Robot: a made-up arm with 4 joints.
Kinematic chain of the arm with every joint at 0, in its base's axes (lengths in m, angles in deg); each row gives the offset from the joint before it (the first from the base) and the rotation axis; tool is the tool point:
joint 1: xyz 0 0 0.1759 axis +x
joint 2: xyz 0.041 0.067 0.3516 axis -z
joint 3: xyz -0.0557 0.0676 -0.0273 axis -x
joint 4: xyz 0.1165 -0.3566 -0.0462 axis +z
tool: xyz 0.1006 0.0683 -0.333
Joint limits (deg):
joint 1: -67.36..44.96
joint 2: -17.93..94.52
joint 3: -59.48..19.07
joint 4: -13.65..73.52
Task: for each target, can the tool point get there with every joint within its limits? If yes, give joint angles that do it. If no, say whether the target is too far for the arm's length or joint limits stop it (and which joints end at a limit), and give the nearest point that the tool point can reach.
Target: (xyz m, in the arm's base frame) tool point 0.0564 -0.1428 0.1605
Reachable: yes | joints -55.16 72.97 -22.80 18.50
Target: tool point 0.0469 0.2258 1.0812
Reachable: no: joint limits stop it (at a limit: joint 1, joint 3, joint 4) | nearest point 0.0438 -0.0626 0.5039 | short by 0.645 m
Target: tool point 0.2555 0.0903 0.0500
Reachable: yes | joints -13.94 55.93 -50.00 47.73
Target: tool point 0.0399 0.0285 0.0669
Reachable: yes | joints 13.35 70.82 -20.17 55.97
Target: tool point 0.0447 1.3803 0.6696
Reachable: no: too far | nearest point 0.1039 0.3492 0.3008 | short by 1.097 m
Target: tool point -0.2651 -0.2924 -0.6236
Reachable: no: joint limits stop it (at a limit: joint 1, joint 2, joint 3, joint 4) | nearest point -0.0200 0.0584 -0.1607 | short by 0.630 m
